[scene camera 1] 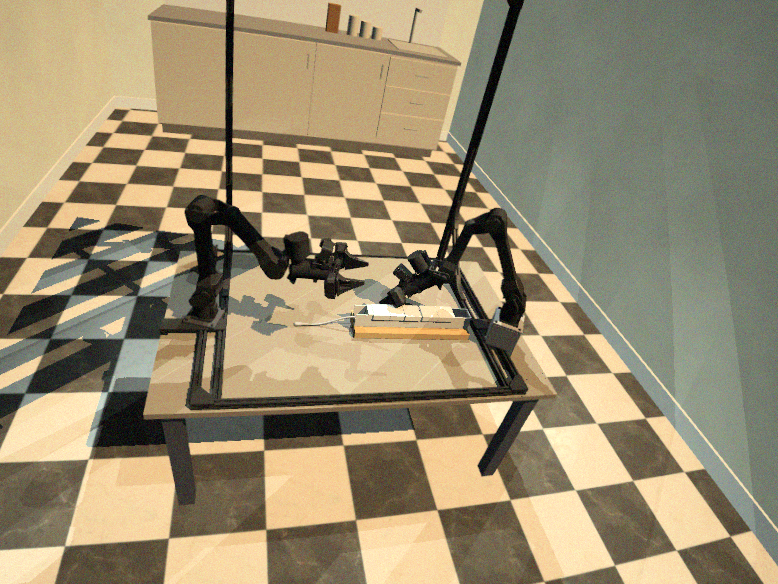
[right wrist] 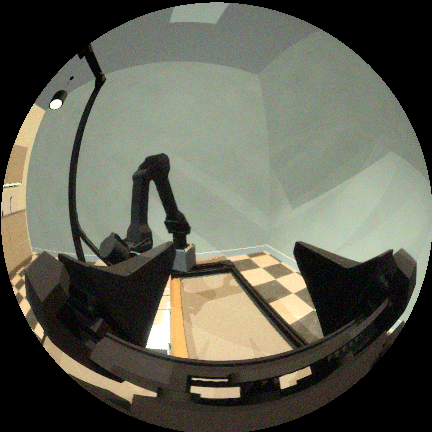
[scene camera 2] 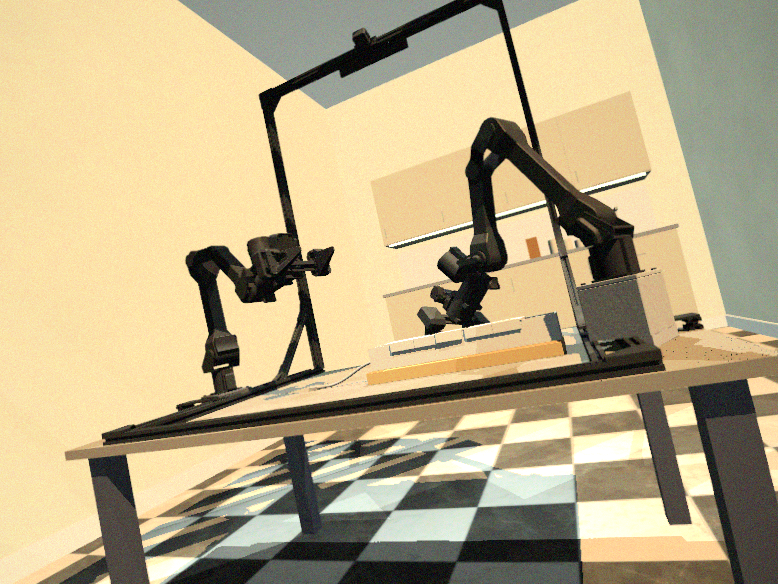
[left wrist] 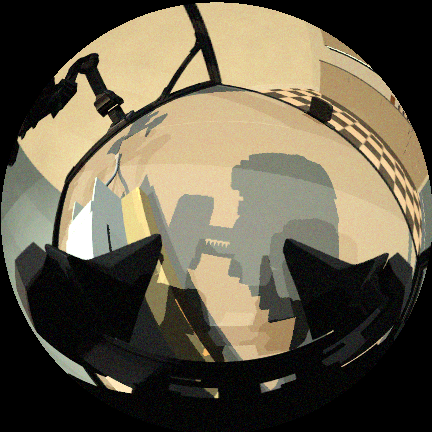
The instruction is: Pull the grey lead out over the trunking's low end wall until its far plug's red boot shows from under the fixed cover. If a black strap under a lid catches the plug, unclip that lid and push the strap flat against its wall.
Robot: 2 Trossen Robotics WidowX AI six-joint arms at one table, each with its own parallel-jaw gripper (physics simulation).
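Frame: origin at the left arm's base, x left, y back, z up, level; millimetres.
Seen in the pictures: left gripper, fingertip midpoint: [scene camera 1: 383, 298] [left wrist: 224, 243]; right gripper, fingertip midpoint: [scene camera 1: 366, 273] [right wrist: 237, 248] [scene camera 2: 317, 248]; left arm's base, origin of the base link: [scene camera 1: 509, 318] [right wrist: 179, 245] [scene camera 2: 618, 277]; right arm's base, origin of the base link: [scene camera 1: 204, 314] [scene camera 2: 226, 391] [left wrist: 119, 119].
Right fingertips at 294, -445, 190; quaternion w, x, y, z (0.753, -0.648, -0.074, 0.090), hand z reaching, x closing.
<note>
Offsets run from my right fingertips to a thing's top centre, as dx, dy, dz. "spot": to the spot under its first point.
The pale trunking @(-206, +136, -227) [scene camera 1: 402, 323] [scene camera 2: 417, 357] [right wrist: 163, 315] lies lengthwise on the table, with white lids @(-150, +34, -227) [scene camera 1: 385, 309] [left wrist: 78, 239] along its top. The grey lead @(spot: -61, -126, -292) [scene camera 1: 323, 323] [scene camera 2: 347, 377] [left wrist: 118, 172] comes out of its left end in scene camera 1 and trails on the table. No red boot or black strap can be made out. My left gripper [scene camera 1: 399, 300] [scene camera 2: 453, 325] [left wrist: 224, 243] is open and empty, pointing down just behind the trunking. My right gripper [scene camera 1: 364, 274] [right wrist: 237, 248] is open and empty, held above the table, behind and left of the trunking.
An orange bar @(spot: -155, +153, -281) [scene camera 1: 411, 333] [scene camera 2: 465, 362] [right wrist: 178, 315] runs along the trunking's front. A yellow bar [left wrist: 132, 207] runs along its rear side, near my left fingers. A black frame [scene camera 1: 358, 400] edges the table, with tall posts [scene camera 1: 228, 125] [scene camera 1: 480, 125] at the back.
</note>
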